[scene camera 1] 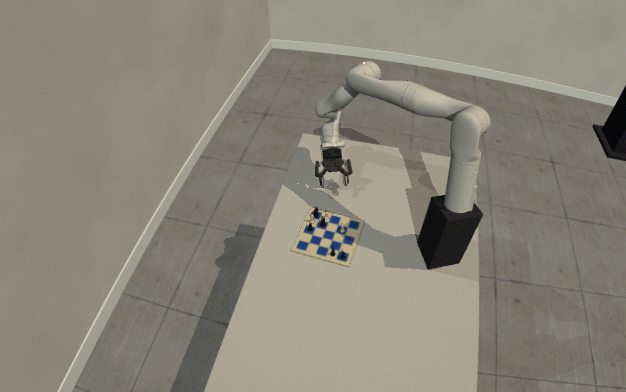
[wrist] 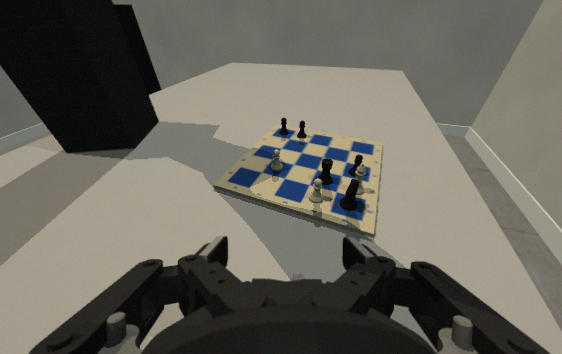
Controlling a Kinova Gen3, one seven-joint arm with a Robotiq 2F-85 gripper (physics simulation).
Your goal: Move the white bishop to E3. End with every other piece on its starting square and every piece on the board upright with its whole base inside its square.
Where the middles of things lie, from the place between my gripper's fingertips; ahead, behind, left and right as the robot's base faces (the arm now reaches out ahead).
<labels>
Right now my hand is 200 mm to the right of the chessboard [scene camera 1: 318, 243], 60 mm above it and 10 mm past it.
</labels>
